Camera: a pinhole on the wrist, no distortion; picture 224 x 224 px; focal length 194.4 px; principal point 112.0 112.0 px. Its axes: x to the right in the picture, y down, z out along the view. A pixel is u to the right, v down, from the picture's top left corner.
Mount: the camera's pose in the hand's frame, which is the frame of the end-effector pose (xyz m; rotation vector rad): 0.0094 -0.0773 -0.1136 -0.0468 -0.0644 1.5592
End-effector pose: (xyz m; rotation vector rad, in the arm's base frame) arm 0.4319 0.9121 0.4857 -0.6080 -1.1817 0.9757
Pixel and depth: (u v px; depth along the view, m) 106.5 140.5 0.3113
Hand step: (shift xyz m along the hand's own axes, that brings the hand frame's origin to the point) -0.0583 -0.0890 0.1936
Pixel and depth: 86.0 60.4 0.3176
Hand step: 0.0705 -0.1242 0.2087
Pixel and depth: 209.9 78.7 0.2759
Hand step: 0.0384 0.0581 0.1665
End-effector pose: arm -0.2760 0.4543 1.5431 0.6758 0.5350 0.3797
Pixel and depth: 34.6 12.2 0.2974
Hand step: 0.1394 -0.2006 0.1925
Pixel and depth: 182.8 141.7 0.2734
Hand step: -0.0506 0.0198 0.1573
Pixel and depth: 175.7 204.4 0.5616
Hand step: -0.2947 0.1036 0.4298
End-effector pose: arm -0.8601 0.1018 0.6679 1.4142 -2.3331 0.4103
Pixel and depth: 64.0 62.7 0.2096
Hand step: 0.0470 -0.1319 0.0986
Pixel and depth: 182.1 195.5 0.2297
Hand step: -0.1044 0.0041 0.1095
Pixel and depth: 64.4 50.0 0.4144
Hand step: 0.1108 -0.1847 0.3079
